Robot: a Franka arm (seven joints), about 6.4 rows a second.
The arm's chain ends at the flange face. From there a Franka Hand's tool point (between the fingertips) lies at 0.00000 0.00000 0.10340 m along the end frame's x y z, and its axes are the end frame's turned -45 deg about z.
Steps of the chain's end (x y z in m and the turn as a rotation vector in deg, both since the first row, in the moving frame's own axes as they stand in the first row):
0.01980, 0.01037, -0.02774, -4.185, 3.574, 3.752
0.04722, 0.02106, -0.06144, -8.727, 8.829, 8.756
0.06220, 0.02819, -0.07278, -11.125, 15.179, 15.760
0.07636, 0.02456, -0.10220, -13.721, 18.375, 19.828
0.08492, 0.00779, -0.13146, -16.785, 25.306, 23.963
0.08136, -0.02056, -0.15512, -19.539, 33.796, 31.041
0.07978, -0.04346, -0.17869, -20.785, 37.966, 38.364
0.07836, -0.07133, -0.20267, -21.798, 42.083, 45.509
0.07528, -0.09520, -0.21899, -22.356, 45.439, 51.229
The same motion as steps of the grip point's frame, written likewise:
0.00557, 0.03119, -0.02822, -5.486, -0.432, 3.752
0.01692, 0.07043, -0.06385, -12.414, 0.072, 8.756
0.02452, 0.09717, -0.07827, -18.600, 2.867, 15.760
0.03537, 0.11144, -0.11029, -22.695, 3.291, 19.828
0.05379, 0.11747, -0.14544, -29.763, 6.025, 23.963
0.07075, 0.10740, -0.17764, -37.714, 10.081, 31.041
0.08249, 0.09529, -0.20577, -41.543, 12.149, 38.364
0.09744, 0.07896, -0.23433, -45.171, 14.344, 45.509
0.10899, 0.06289, -0.25433, -47.938, 16.322, 51.229

